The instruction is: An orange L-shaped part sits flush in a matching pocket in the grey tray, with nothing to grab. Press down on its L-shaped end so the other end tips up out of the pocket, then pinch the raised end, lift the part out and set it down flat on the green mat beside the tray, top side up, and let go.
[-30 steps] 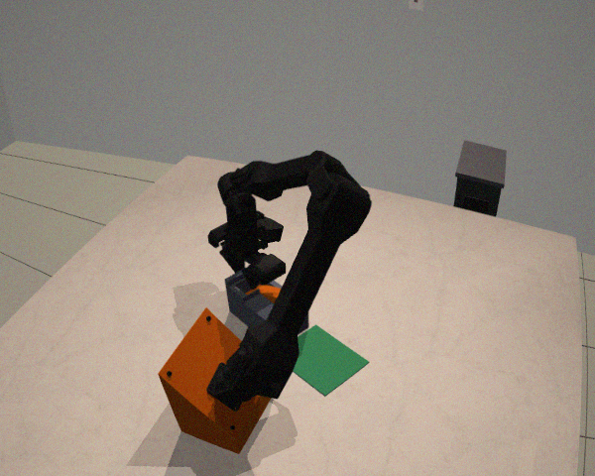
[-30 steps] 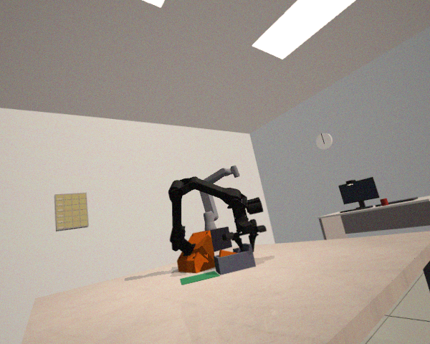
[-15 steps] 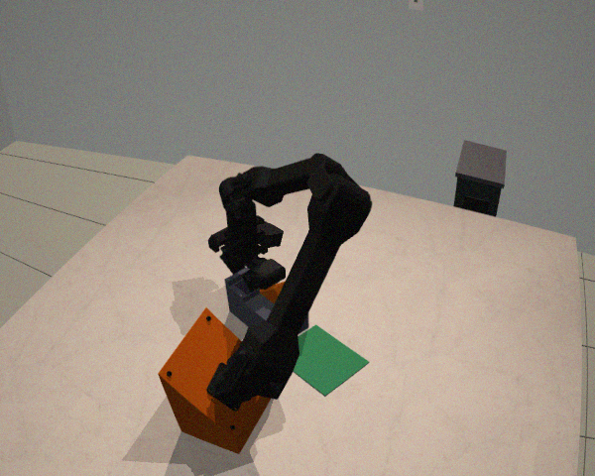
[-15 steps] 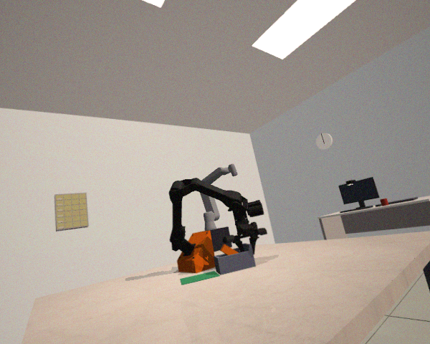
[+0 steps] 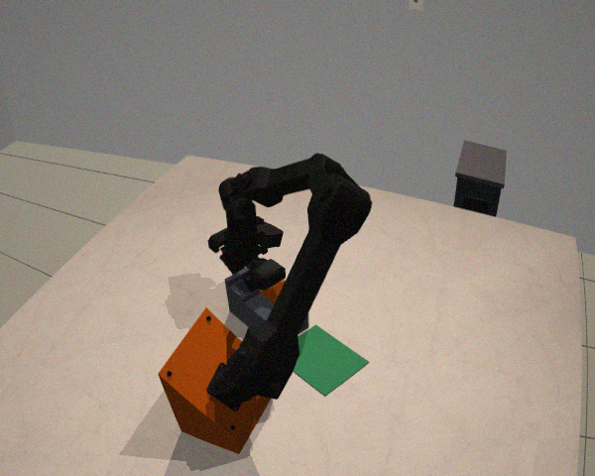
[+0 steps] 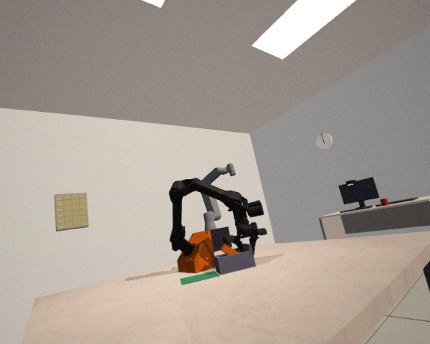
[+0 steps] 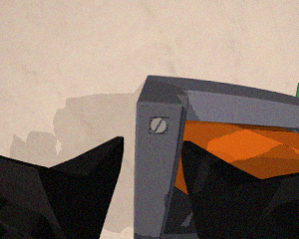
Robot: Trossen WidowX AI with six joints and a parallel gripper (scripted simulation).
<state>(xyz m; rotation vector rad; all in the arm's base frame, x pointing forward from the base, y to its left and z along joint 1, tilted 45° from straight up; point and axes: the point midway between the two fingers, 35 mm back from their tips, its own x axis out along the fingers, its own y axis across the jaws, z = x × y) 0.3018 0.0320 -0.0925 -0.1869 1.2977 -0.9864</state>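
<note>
Now: the orange L-shaped part 40 mm to the right of my gripper tip, 30 mm behind it and 10 mm above it. The rest, counted from my gripper tip: green mat 190 mm to the right, 120 mm behind, 50 mm below.
</note>
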